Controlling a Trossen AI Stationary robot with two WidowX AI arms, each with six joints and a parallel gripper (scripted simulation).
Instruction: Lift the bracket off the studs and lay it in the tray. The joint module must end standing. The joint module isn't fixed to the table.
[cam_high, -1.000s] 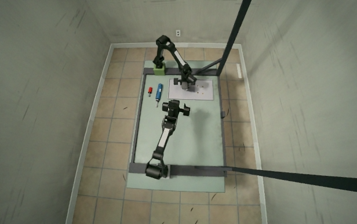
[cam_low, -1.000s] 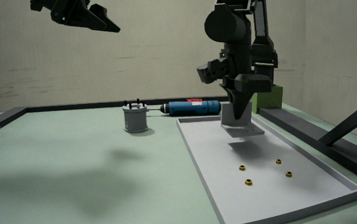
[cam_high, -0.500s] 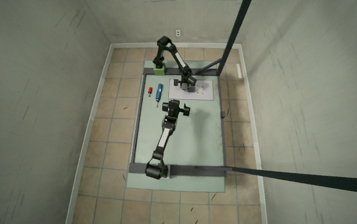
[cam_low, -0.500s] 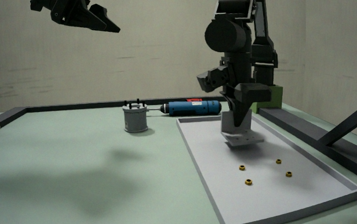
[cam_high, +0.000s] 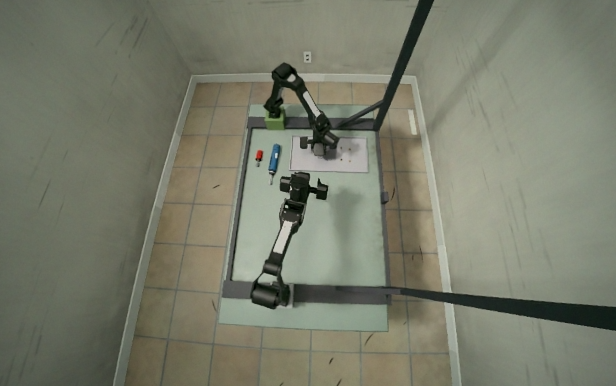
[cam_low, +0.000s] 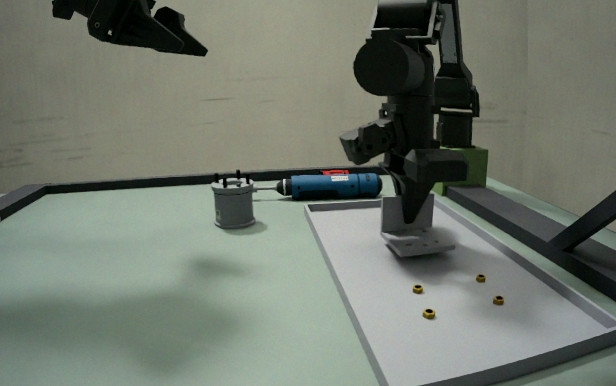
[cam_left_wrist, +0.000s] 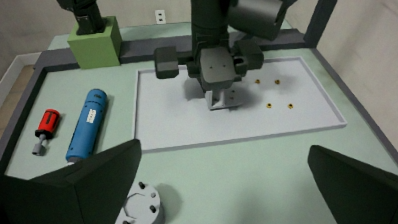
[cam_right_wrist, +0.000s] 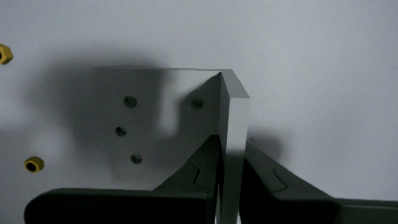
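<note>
The tray lies 60 mm behind my right hand, 10 mm to the left of it and 60 mm below it. Also, from my right hand: grey L-shaped bracket 30 mm behind, 40 mm below; then grey joint module 150 mm ahead, 200 mm to the left, 30 mm below; then red-handled tool 330 mm ahead, 50 mm below.
</note>
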